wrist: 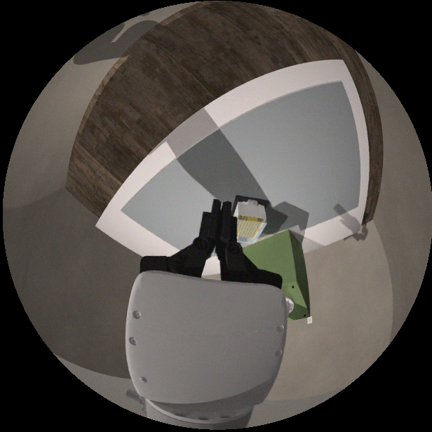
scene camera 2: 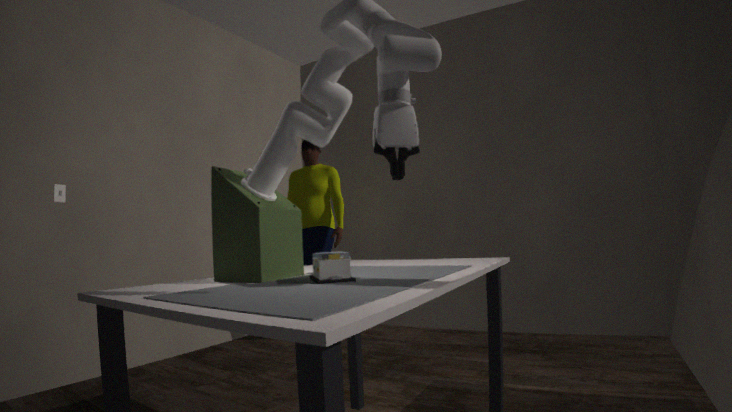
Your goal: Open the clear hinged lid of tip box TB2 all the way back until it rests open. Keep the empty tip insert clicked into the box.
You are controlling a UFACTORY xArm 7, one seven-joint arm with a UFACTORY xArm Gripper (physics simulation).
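Frame: origin at the arm's base, x back, y up, z left, level; centimetres.
Where they show: gripper, fingertip midpoint: (scene camera 2: 397,179); arm's base, link origin: (scene camera 2: 258,190).
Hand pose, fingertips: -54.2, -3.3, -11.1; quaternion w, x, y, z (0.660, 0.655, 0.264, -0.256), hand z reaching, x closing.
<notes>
Things, the pixels of their top centre, and the offset from my fingertips, as dx, dy, dz. "spot": a spot on its surface instead. Level surfaces: height alone.
- tip box, top centre: (scene camera 2: 330,252) +27.2, -16.8, +11.5
- black base, surface spot: (scene camera 2: 333,279) spot: +22.5, -23.7, +5.5
- yellow tip insert, top centre: (scene camera 2: 330,253) +27.2, -17.1, +11.5
- grey mat, surface height: dy -24.5
The tip box (scene camera 2: 331,269) (wrist: 251,208), white with a label too small to read, stands upright on a black base (scene camera 2: 333,279). Its clear lid (scene camera 2: 342,253) appears down over the top in the scene view; its exact angle is hard to tell. The yellow tip insert (scene camera 2: 333,256) (wrist: 250,229), a grid of holes, sits in the box and shows through the clear plastic. My gripper (scene camera 2: 398,177) (wrist: 219,210) is shut and empty, pointing down. It hangs high above the table, to the right of the box in the scene view, touching nothing.
The box's base rests on the grey mat (scene camera 2: 286,300) (wrist: 315,135) on the white table (scene camera 2: 327,332) (wrist: 357,70). The green arm pedestal (scene camera 2: 280,245) (wrist: 272,255) stands close beside the box. A person in a yellow top (scene camera 2: 316,197) stands behind the table in the scene view.
</notes>
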